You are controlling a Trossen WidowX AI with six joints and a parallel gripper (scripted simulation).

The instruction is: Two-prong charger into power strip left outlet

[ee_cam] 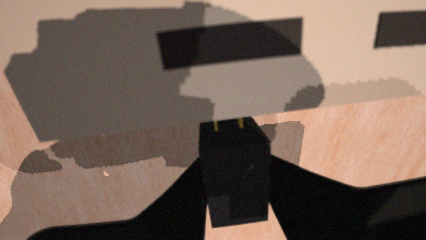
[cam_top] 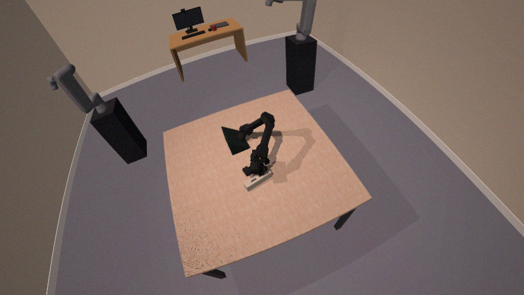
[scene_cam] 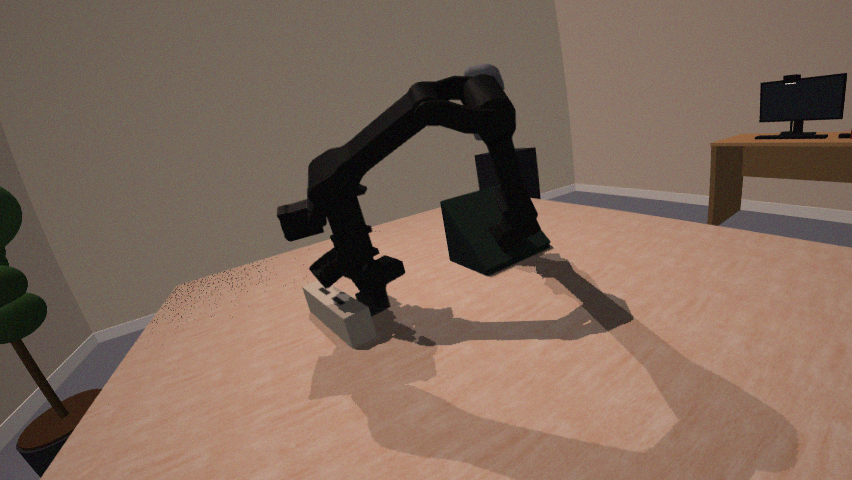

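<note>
Now: the black two-prong charger 20 mm ahead of my gripper tip and 10 mm above it.
</note>
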